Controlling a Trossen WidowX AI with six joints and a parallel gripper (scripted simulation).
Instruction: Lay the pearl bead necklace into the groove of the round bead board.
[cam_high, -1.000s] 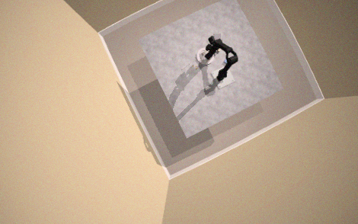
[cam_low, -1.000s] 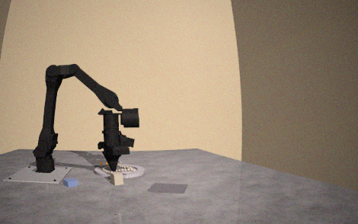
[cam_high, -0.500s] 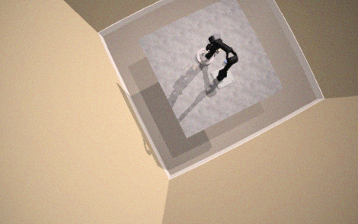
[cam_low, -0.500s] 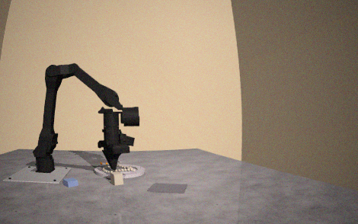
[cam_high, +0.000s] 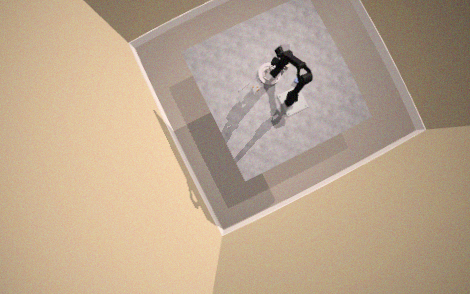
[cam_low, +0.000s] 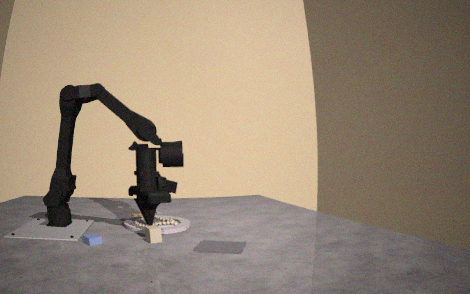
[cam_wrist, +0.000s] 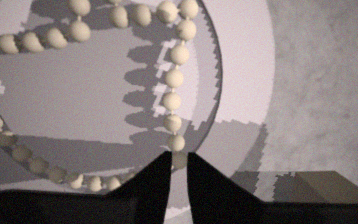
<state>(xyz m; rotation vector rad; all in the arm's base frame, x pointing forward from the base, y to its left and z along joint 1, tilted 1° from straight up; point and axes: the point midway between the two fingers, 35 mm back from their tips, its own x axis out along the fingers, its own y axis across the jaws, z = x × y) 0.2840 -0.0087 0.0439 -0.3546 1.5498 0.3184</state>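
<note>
The round bead board is 20 mm ahead of my gripper tip, 60 mm to the left of it and 10 mm below it. Also, from my gripper tip: flat grey plate 170 mm ahead, 160 mm to the right, 20 mm below; cream cube 20 mm ahead, 100 mm to the right; blue block 130 mm behind, 140 mm to the right, 10 mm below.
</note>
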